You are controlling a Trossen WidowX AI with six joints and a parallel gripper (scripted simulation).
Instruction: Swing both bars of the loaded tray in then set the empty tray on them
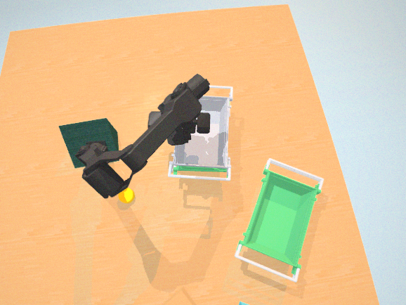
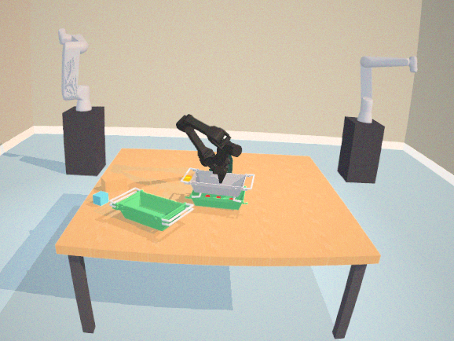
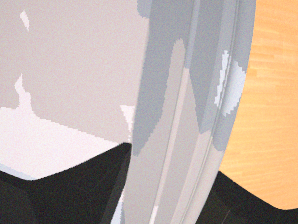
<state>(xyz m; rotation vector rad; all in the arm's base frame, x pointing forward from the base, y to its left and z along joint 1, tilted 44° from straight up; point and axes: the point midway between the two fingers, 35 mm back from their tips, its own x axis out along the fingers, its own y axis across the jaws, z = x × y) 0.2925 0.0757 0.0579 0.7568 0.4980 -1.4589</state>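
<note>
Right now my gripper tip is 7 cm short of the grey tray, 3 cm below it and 1 cm to the left of it. From my gripper tip the other things lie so: yellow disc (21 cm behind, 18 cm to the right, 7 cm below); then tan box (55 cm to the right, 5 cm below, 4 cm behind); then cyan cube (57 cm to the right, 14 cm ahead, 6 cm below).
</note>
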